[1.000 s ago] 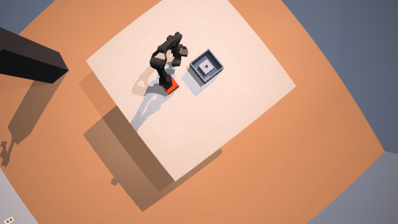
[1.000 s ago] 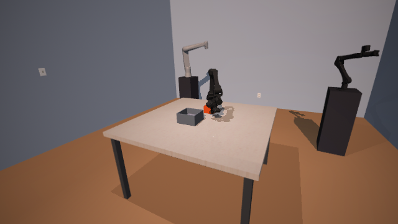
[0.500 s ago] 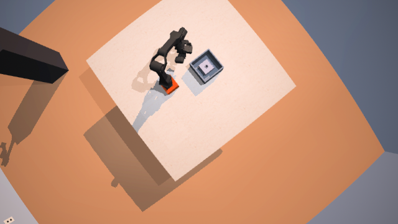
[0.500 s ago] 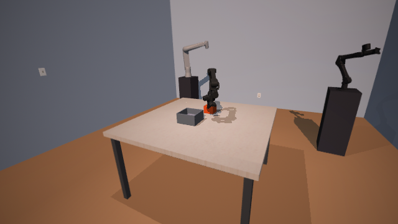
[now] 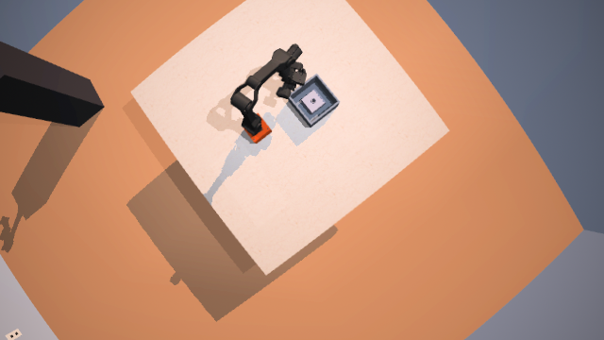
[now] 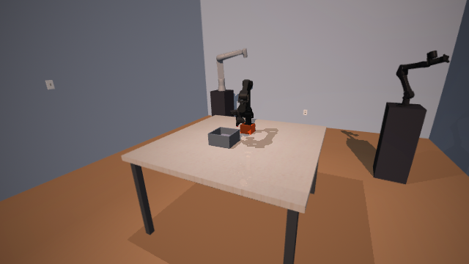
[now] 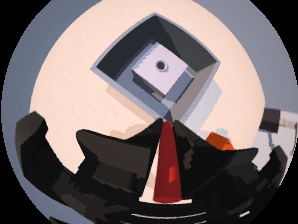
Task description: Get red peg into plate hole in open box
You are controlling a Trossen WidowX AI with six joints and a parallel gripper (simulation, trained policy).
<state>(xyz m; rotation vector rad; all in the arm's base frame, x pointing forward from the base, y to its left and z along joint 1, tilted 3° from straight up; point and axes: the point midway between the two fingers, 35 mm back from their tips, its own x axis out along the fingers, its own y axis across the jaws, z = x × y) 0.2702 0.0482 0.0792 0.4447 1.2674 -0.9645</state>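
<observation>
Right now my gripper tip is 3 cm below the red peg and 2 cm to the right of it. Round my gripper tip: grey box (11 cm below, 8 cm to the right, 6 cm ahead); plate (9 cm below, 8 cm to the right, 6 cm ahead).
</observation>
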